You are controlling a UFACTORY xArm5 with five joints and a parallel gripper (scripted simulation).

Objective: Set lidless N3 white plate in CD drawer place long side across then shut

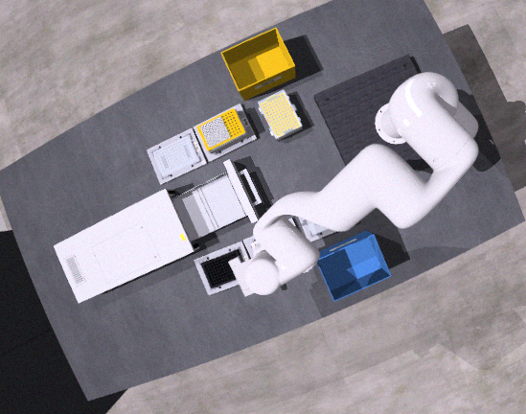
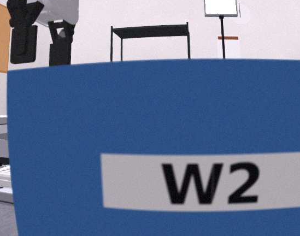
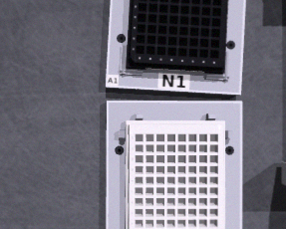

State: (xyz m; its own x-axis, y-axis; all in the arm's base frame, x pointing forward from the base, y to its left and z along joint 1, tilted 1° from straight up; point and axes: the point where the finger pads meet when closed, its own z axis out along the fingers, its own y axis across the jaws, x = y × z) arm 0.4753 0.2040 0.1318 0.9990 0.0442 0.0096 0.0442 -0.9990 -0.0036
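The white plate lies 140 mm below my hand. Round my hand: drawer 190 mm to the right, 130 mm ahead, 120 mm below; nest 150 mm below; black plate 170 mm ahead, 140 mm below.
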